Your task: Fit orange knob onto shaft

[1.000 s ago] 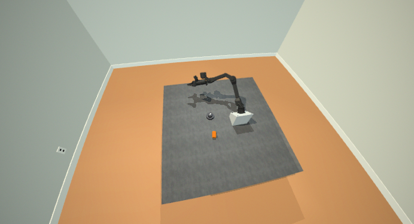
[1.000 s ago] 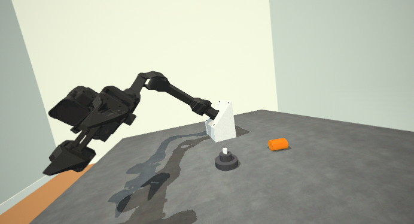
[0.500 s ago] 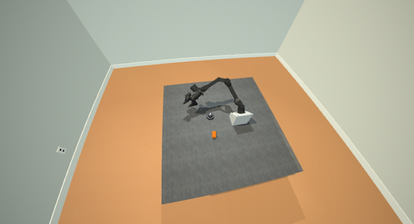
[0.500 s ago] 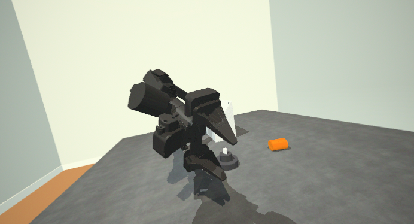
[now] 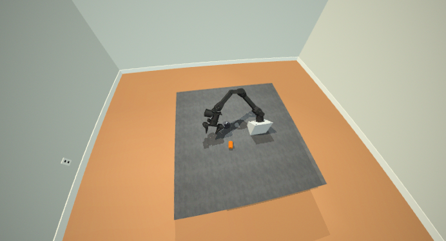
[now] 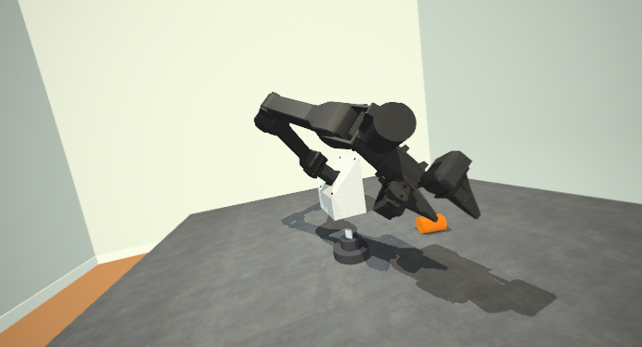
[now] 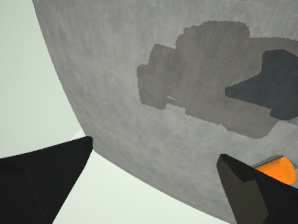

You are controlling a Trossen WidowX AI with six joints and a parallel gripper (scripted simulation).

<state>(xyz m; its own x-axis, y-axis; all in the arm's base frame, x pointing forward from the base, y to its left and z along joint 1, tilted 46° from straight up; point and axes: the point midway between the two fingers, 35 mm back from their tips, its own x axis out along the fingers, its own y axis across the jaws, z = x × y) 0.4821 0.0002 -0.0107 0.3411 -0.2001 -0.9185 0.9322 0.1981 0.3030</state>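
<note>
My gripper tip is now 17 cm past the orange knob, 9 cm to the right of it and 9 cm above it. The rest, counted from my gripper tip: round pedestal (18 cm behind, 12 cm to the right, 8 cm below).
</note>
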